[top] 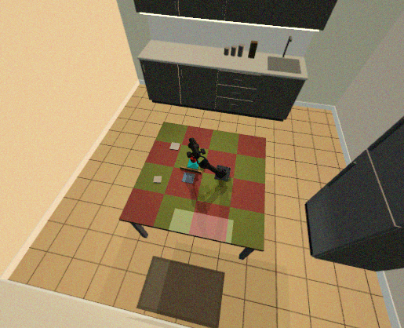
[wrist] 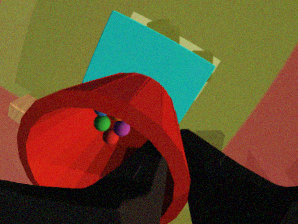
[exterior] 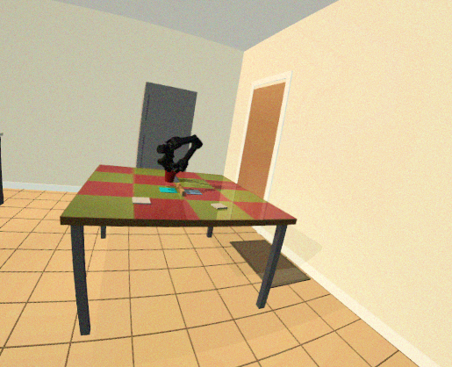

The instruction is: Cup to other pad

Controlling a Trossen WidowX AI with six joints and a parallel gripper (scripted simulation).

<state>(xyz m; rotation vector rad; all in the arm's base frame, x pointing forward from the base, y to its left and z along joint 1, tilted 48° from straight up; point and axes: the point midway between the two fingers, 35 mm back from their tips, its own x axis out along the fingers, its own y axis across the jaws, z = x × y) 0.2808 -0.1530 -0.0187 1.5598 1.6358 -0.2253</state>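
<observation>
Now: the cyan pad 11 cm below my gripper tip, 3 cm ahead of it and 1 cm to the left of it. Also, from my gripper tip: grey-blue pad 19 cm to the left, 11 cm below, 5 cm ahead; red cup 3 cm ahead, 1 cm to the left; wooden bar 10 cm to the left, 9 cm below, 4 cm ahead.
</observation>
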